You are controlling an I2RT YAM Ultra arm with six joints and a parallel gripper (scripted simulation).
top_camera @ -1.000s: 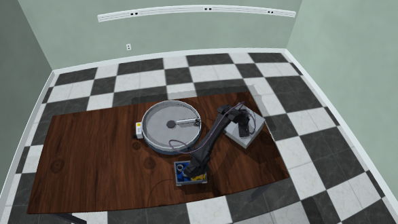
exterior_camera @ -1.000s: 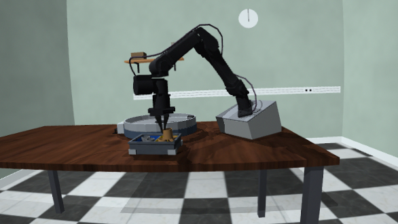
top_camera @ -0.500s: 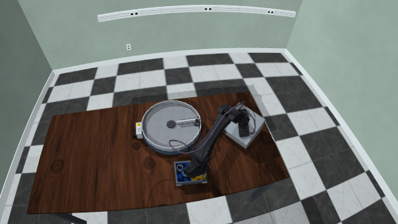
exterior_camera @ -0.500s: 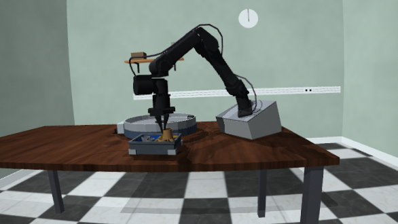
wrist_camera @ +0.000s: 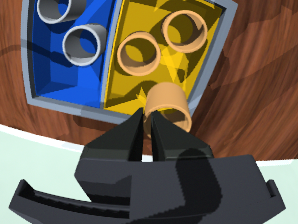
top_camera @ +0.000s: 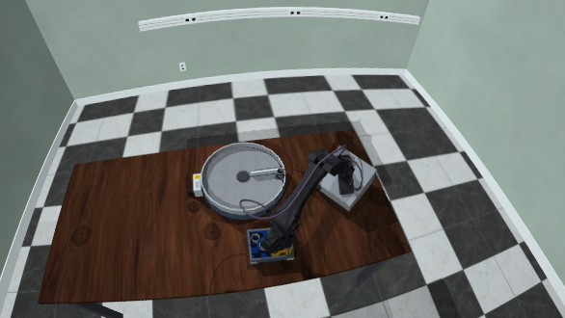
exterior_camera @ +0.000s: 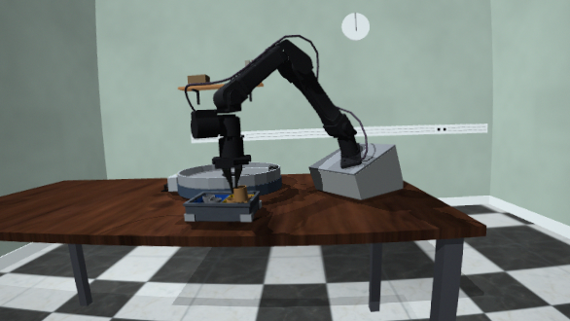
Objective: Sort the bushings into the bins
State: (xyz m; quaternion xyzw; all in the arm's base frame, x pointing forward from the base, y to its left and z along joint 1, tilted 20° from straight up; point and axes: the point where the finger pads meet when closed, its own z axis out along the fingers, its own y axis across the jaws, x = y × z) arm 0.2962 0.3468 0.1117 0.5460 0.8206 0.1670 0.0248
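Right now my hand is 60 mm above the yellow bin, 40 mm to the left of it and 10 mm short of it. The rest, counted from my hand: grey turntable 380 mm to the right, 200 mm ahead, 30 mm below; then bin tray 50 mm below, 50 mm ahead, 30 mm to the right; then blue bin 90 mm ahead, 60 mm below, 20 mm to the right.
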